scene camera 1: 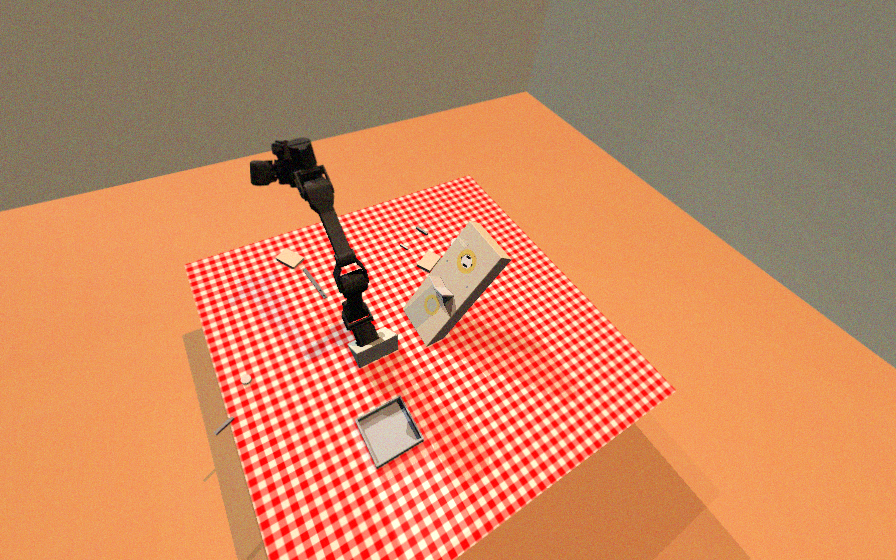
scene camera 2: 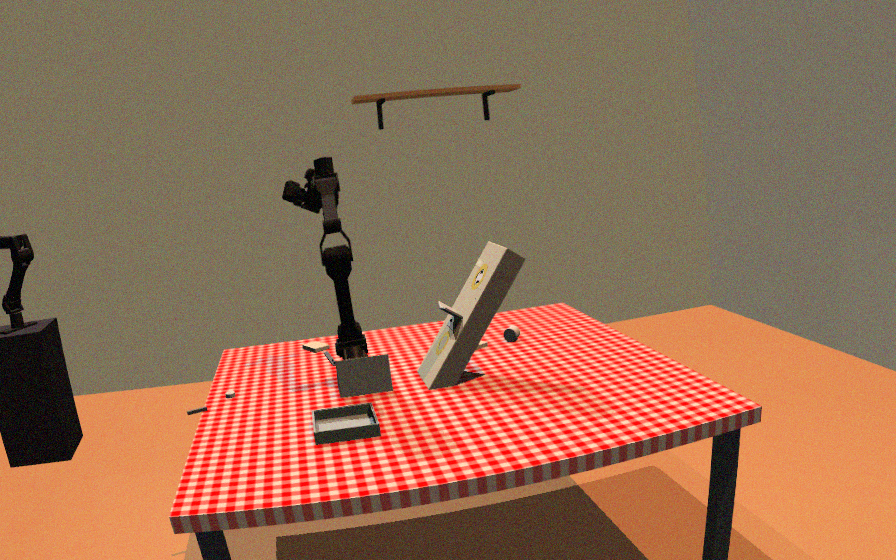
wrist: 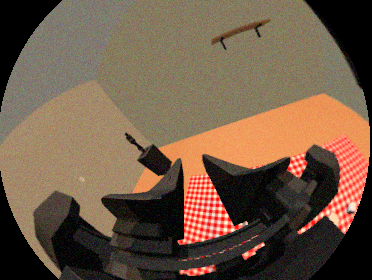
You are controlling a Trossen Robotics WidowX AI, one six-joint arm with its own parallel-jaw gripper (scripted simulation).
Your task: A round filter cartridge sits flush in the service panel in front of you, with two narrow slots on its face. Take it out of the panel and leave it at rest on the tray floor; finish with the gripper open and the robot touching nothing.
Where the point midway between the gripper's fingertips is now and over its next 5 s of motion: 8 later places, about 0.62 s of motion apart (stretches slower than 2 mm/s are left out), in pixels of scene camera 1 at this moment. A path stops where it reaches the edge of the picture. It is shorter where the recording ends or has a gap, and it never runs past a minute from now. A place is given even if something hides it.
My gripper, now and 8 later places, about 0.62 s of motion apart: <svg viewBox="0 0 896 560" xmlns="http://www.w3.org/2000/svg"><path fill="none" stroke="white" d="M260 166L318 193L411 212L454 255L458 260L464 260L465 261L466 261L467 261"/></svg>
